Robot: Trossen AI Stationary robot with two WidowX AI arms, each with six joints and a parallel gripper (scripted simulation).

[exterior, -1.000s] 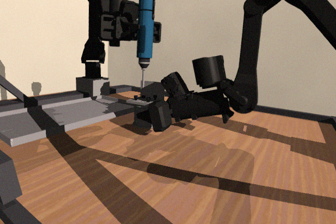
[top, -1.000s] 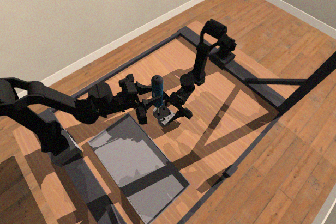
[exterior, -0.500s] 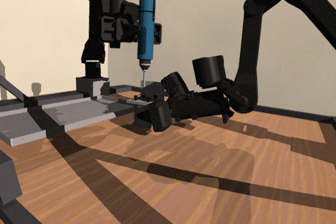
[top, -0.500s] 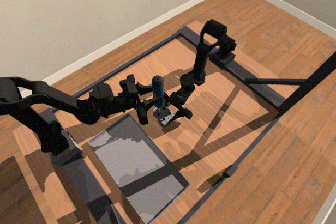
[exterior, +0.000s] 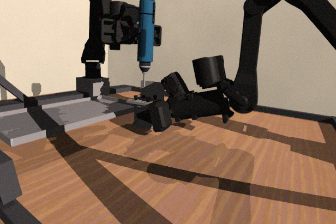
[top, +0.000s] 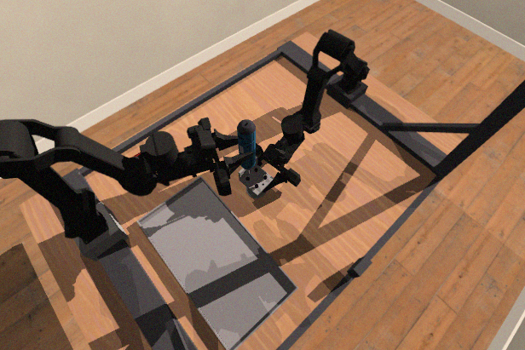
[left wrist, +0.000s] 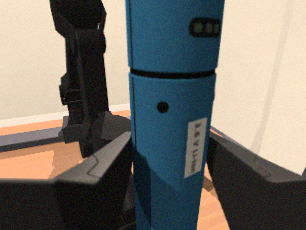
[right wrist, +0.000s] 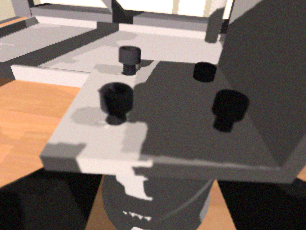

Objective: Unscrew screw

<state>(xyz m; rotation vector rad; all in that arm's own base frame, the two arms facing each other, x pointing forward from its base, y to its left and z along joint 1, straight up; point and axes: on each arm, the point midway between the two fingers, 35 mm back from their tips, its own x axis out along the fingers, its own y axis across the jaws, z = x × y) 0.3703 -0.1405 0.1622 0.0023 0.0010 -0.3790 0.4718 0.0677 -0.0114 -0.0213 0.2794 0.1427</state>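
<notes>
Now: right hand 3 cm to the right of the joint module, 1 cm past it and 1 cm above it. Round my right hand: screw 5 cm to the left, 3 cm above, 1 cm ahead; then grey bracket 3 cm to the left, 3 cm above, 1 cm behind; then grey mat 23 cm to the left, 10 cm behind, 3 cm below.
</notes>
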